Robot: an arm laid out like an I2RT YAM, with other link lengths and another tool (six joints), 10 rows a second.
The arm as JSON. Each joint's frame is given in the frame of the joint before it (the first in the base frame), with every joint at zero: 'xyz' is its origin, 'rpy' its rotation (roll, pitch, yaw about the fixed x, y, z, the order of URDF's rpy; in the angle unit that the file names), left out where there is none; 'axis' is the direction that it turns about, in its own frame. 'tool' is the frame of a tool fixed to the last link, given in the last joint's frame.
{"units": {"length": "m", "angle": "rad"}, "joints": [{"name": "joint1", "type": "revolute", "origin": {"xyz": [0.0, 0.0, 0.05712]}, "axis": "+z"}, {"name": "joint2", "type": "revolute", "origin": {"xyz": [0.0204, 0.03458, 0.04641], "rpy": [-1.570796, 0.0, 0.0]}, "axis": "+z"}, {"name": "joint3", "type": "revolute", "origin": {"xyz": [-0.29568, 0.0, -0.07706], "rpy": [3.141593, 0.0, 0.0]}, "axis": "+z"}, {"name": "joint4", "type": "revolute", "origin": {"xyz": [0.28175, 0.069, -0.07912]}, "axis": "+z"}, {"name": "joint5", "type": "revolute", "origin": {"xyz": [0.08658, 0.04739, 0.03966], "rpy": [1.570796, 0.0, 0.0]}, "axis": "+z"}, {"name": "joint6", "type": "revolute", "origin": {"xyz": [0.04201, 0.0, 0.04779], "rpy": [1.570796, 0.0, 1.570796]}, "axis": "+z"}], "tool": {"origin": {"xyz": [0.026, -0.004, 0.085], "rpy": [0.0, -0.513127, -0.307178]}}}
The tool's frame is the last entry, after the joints.
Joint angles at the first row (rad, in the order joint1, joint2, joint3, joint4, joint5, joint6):
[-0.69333, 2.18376, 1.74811, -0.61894, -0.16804, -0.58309]
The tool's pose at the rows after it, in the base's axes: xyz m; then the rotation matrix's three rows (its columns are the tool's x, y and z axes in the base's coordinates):
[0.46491, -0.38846, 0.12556], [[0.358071, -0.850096, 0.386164], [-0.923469, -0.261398, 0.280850], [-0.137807, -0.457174, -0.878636]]
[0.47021, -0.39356, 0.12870], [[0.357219, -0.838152, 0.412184], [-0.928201, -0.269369, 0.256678], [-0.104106, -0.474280, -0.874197]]
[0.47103, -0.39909, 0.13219], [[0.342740, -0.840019, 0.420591], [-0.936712, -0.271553, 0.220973], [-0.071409, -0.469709, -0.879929]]
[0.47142, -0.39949, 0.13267], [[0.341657, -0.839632, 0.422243], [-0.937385, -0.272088, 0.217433], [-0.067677, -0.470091, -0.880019]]
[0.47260, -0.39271, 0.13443], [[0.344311, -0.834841, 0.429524], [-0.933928, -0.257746, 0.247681], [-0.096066, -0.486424, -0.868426]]
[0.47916, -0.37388, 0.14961], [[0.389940, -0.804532, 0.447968], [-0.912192, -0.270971, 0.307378], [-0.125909, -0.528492, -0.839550]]
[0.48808, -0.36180, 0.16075], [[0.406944, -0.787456, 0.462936], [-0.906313, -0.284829, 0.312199], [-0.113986, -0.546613, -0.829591]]
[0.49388, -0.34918, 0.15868], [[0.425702, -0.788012, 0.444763], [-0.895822, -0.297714, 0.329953], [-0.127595, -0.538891, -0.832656]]
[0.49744, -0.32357, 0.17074], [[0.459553, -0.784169, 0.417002], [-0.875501, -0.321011, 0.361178], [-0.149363, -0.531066, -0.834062]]
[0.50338, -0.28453, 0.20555], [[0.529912, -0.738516, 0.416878], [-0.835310, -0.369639, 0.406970], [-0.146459, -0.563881, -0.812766]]
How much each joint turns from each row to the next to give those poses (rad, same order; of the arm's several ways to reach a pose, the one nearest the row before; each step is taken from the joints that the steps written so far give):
[0.00000, 0.00001, 0.03320, 0.01488, 0.00038, 0.03472]
[0.00001, 0.00419, -0.00001, 0.04272, 0.00382, 0.00306]
[-0.00040, -0.00001, 0.00000, 0.02517, 0.02707, -0.00002]
[0.00039, 0.00000, -0.00001, 0.00344, 0.00230, 0.00039]
[0.00534, -0.00686, 0.00192, -0.02022, -0.02365, 0.02136]
[0.01755, -0.03243, 0.00112, -0.03241, -0.06409, 0.01222]
[0.02403, -0.01791, 0.00004, 0.00571, -0.00496, 0.01449]
[0.02251, -0.00040, -0.00001, -0.01641, 0.00038, -0.00038]
[0.03738, -0.03358, 0.00113, -0.05759, -0.00534, -0.00038]
[0.05303, -0.07362, 0.00000, -0.05265, -0.04043, 0.00038]

